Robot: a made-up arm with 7 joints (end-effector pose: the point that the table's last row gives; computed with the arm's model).
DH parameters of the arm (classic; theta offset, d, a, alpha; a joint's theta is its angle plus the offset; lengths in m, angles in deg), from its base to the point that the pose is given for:
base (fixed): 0 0 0 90
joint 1: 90 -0.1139 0 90
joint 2: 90 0 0 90
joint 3: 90 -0.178 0 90
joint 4: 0 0 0 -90
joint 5: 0 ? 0 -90
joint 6: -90 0 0 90
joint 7: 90 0 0 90
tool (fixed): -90 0 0 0
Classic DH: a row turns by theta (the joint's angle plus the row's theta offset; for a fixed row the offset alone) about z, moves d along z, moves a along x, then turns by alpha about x.
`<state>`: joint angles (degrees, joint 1 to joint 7).
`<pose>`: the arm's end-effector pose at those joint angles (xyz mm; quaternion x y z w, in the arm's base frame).
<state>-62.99 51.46 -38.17 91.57 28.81 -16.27 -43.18</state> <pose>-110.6 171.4 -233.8 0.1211 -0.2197 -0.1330 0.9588</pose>
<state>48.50 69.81 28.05 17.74 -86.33 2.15 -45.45</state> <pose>111.1 470.8 -26.1 0.9313 -0.1099 -0.1092 0.3297</pose>
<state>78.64 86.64 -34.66 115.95 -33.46 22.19 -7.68</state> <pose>135.2 197.7 124.6 0.8071 -0.5356 -0.2457 0.0377</pose>
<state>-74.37 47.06 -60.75 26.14 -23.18 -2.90 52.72</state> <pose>-278.1 323.7 -122.8 -0.4595 0.7075 -0.3995 0.3587</pose>
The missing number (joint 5, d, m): -0.2012
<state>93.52 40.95 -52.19 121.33 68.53 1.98 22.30</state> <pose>137.7 59.4 114.0 -0.3319 -0.7103 -0.6062 0.1332</pose>
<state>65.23 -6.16 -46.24 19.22 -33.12 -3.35 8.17</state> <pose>346.7 26.9 -109.5 0.2301 -0.5495 -0.6030 0.5306</pose>
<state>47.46 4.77 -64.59 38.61 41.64 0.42 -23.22</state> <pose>289.5 28.8 -192.5 0.0330 -0.5910 -0.1548 0.7910</pose>
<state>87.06 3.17 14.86 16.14 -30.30 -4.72 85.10</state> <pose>372.2 148.8 35.0 -0.2887 -0.5491 -0.5711 0.5376</pose>
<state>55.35 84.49 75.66 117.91 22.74 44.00 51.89</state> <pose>-109.4 213.9 129.1 0.4907 -0.8479 -0.1440 0.1395</pose>
